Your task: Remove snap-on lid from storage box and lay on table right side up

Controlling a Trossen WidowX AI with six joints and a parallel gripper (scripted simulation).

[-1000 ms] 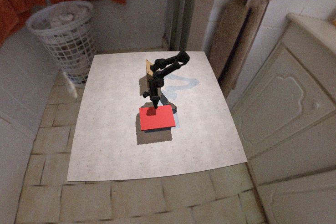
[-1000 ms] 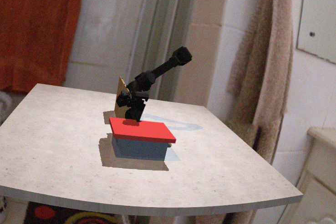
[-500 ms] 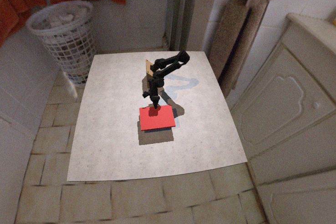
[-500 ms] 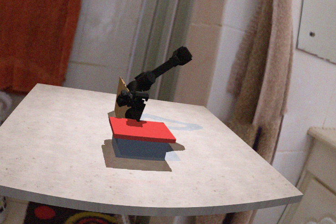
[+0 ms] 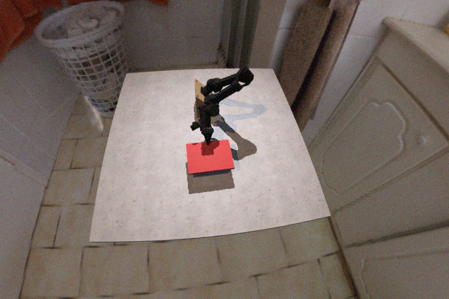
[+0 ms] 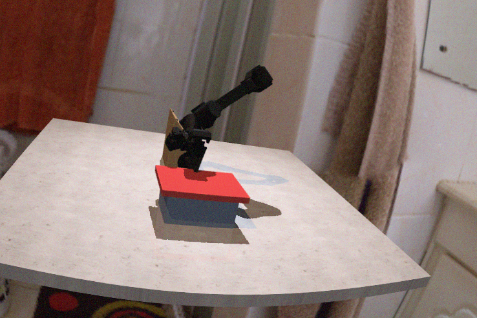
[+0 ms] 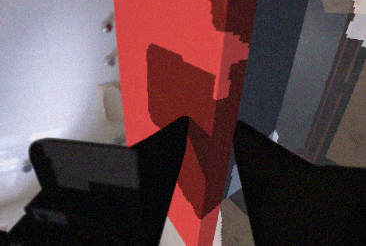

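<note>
Now: the red lid 70 mm ahead of my gripper tip and 10 mm to the left of it. The rest, counted from my gripper tip: blue-grey storage box (80 mm ahead, 10 mm to the left, 50 mm below).
</note>
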